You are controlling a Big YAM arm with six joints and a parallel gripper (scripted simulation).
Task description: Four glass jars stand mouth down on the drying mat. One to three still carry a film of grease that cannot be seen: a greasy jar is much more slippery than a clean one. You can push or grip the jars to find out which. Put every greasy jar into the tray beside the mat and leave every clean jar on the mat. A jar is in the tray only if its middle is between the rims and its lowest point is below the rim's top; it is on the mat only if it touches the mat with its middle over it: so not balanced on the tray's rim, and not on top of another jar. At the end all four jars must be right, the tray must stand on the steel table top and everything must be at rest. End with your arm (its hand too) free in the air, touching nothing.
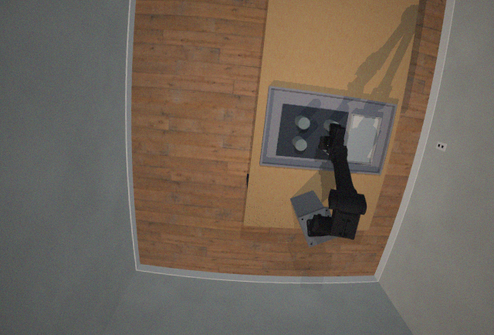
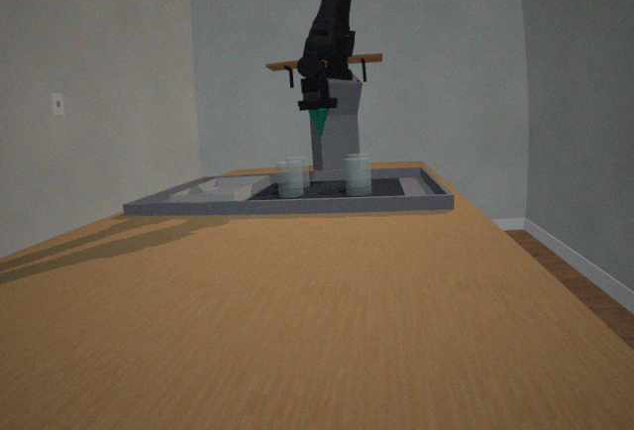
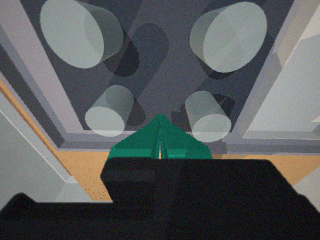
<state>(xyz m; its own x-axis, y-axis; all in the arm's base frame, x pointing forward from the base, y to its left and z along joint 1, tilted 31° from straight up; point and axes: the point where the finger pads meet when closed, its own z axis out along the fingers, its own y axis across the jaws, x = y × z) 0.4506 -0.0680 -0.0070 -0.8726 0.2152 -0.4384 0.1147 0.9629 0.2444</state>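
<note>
Now: hand 160 mm above the rimmed steel table top and 100 mm to the left of it. The rest, counted from my hand: pale tray (310 mm to the right, 150 mm below, 40 mm behind); dark drying mat (160 mm below, 10 mm to the left).
</note>
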